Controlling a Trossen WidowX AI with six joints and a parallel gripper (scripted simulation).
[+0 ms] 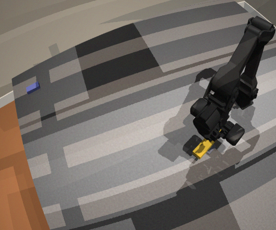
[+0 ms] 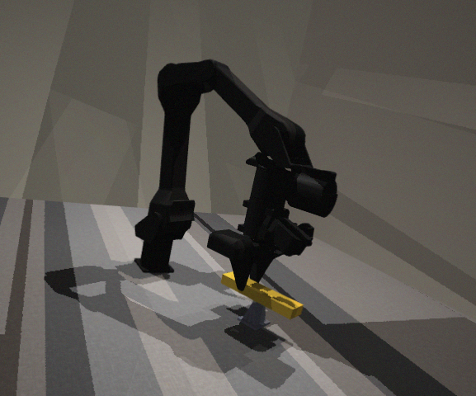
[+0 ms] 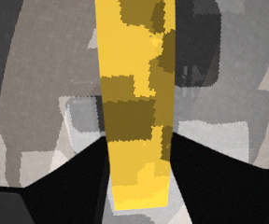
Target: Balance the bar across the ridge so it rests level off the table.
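Right now the yellow bar is 3 cm ahead of my gripper tip and 1 cm to the left of it. Also, from my gripper tip: blue block 53 cm ahead, 58 cm to the right, 4 cm below.
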